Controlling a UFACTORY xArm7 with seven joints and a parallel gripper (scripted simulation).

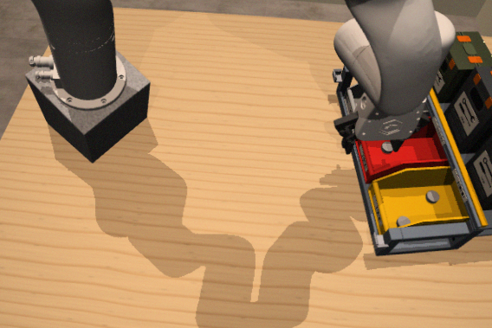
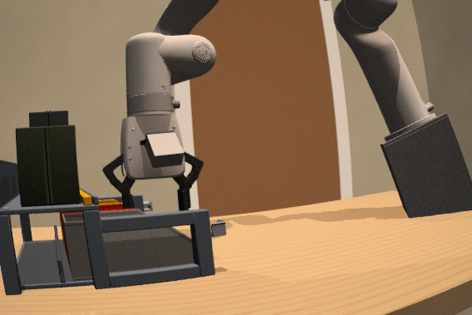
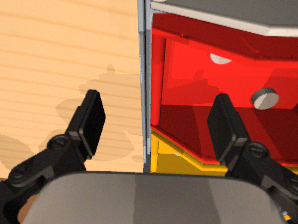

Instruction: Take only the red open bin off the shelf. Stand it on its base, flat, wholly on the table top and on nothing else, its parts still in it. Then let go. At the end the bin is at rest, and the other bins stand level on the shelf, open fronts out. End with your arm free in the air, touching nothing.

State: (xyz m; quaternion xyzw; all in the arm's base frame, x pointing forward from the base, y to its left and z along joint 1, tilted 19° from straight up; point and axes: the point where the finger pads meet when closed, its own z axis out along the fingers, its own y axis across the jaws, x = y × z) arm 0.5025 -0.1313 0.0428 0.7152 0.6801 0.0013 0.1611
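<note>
The red open bin is 8 cm ahead of my hand, 3 cm below it and 1 cm to the right of it. Also, from my hand: dark box 19 cm ahead, 10 cm to the left, 8 cm above; then yellow open bin 12 cm to the right, 7 cm ahead, 3 cm below.
</note>
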